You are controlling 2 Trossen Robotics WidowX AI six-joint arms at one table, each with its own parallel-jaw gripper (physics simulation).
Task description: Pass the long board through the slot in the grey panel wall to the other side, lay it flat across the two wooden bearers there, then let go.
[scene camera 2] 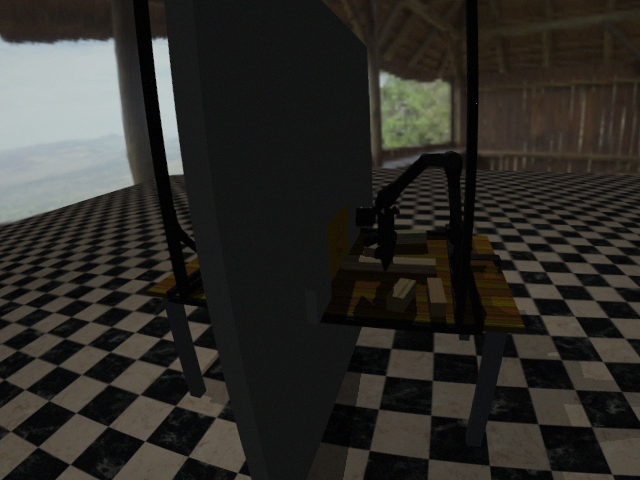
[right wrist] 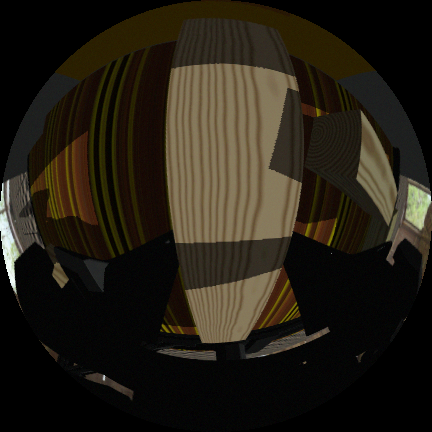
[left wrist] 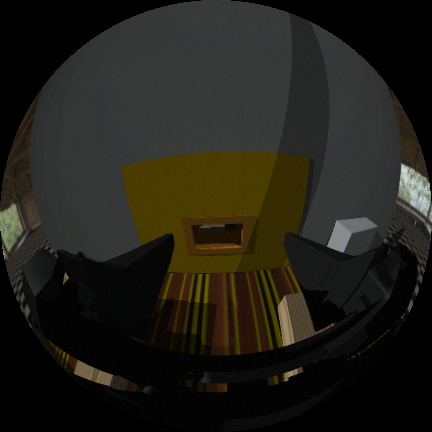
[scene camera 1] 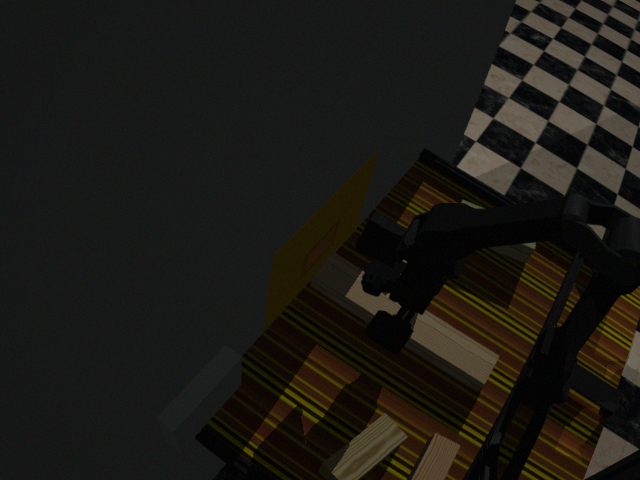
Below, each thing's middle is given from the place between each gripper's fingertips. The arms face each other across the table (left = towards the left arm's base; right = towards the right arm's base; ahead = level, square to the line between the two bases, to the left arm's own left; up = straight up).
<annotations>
My right gripper is now 32 cm past the grey block [left wrist: 352, 236], 20 cm to the right of it and 4 cm below it.
I see the grey block 290 mm behind my left hand, 110 mm to the right of it and 100 mm below it.
</annotations>
